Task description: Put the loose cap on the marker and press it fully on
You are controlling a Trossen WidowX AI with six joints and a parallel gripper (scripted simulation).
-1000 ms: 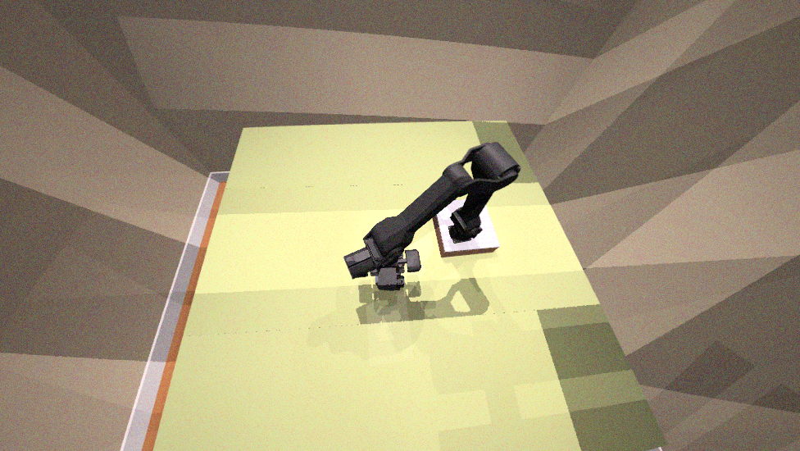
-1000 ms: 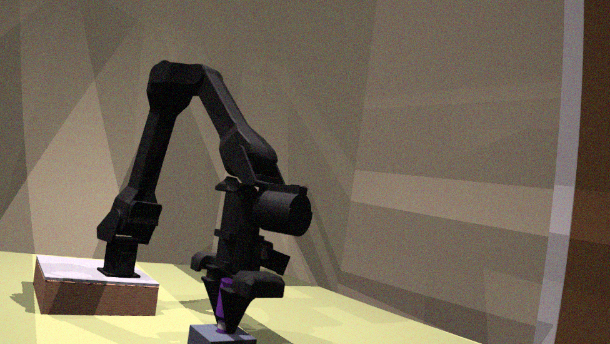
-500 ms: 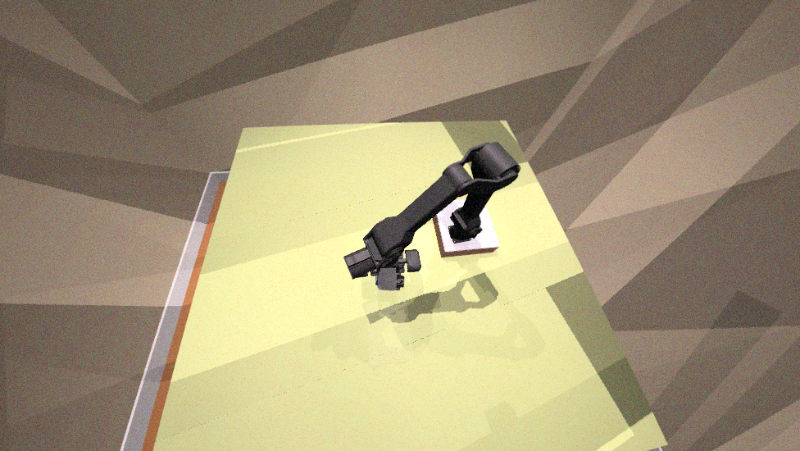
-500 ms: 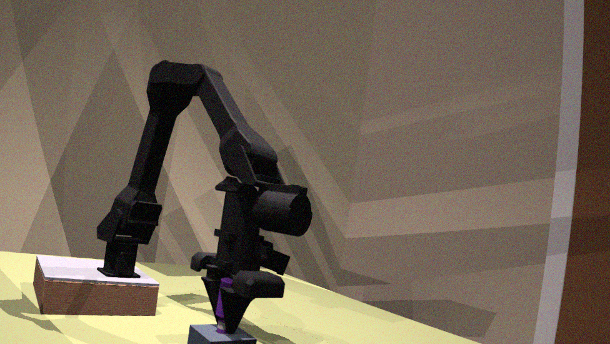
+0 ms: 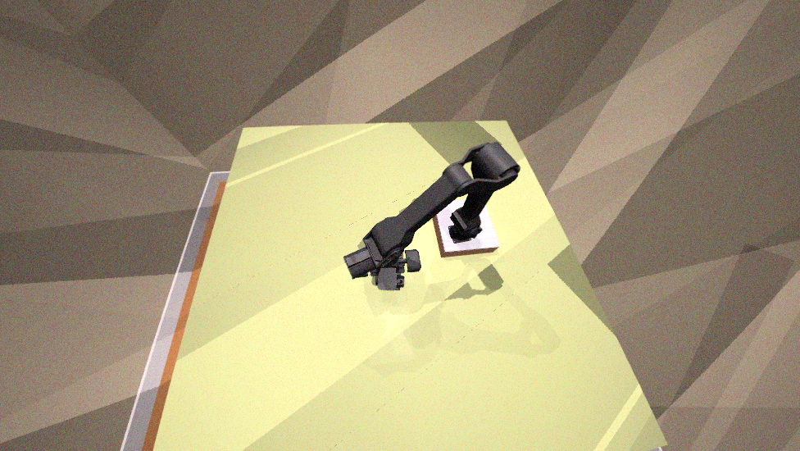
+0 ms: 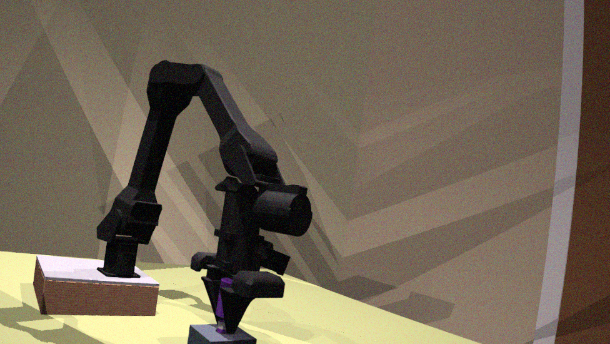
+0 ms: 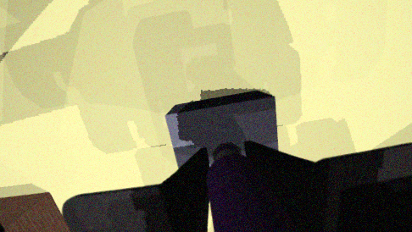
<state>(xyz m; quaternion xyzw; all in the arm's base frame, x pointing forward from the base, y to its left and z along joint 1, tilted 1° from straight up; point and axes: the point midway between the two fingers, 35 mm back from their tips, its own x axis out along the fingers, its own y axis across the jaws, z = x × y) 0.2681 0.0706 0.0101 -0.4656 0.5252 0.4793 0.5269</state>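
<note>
Now: gripper tip 10 mm to the left of the purple marker cap and 50 mm below it.
</note>
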